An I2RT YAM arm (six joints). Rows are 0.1 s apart.
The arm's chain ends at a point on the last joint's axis. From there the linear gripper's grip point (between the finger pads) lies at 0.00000 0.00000 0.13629 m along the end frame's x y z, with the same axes.
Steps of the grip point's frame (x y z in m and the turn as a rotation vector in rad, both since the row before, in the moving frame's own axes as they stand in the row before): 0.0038 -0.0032 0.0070 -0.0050 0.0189 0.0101; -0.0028 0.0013 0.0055 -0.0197 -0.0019 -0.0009; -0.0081 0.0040 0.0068 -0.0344 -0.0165 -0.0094; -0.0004 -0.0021 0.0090 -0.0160 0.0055 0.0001
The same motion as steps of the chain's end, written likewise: 0.0012 -0.0039 0.0070 -0.0050 0.0189 0.0101; -0.0025 -0.0014 0.0055 -0.0197 -0.0019 -0.0009; -0.0059 -0.0007 0.0069 -0.0344 -0.0165 -0.0094; -0.0011 -0.0043 0.0090 -0.0160 0.0055 0.0001
